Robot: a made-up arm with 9 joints. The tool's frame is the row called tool.
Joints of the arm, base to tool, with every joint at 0 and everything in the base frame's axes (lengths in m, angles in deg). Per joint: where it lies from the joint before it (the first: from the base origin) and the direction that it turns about. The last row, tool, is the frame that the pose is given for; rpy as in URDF.
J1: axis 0 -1 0 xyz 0.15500 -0.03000 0.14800
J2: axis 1 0 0 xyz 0.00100 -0.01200 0.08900
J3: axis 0 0 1 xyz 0.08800 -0.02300 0.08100
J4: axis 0 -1 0 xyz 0.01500 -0.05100 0.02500
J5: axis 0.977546 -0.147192 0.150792 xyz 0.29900 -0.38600 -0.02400
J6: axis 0 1 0 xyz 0.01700 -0.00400 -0.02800
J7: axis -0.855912 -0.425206 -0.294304 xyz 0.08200 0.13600 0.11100
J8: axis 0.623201 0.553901 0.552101 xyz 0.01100 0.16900 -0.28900
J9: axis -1 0 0 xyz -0.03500 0.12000 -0.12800
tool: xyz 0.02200 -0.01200 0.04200 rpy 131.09 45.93 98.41
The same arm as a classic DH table. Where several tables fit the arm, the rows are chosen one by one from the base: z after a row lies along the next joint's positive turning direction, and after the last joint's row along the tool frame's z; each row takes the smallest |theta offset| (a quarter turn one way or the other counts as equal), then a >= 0, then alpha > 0; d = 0 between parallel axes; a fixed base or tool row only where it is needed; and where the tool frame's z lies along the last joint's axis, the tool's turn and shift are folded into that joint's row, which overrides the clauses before.
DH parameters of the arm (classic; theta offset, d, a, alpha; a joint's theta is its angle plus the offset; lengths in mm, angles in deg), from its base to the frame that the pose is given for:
base (fixed): 0.00 148.0 155.0 90.00
J1: 90.00 42.0 89.0 90.00
J2: 90.00 89.0 23.0 90.00
J3: 90.00 106.0 15.0 90.00
J4: -81.23 393.6 69.3 -81.53
J5: 0.00 307.7 30.3 -98.47
J6: -10.21 80.5 -78.3 -115.16
J7: -61.37 -512.5 298.1 158.66
J8: -14.60 -426.4 175.4 -128.55
J9: -7.11 -27.4 -35.3 -144.55
tool (fixed): -10.10 -44.3 0.0 0.00

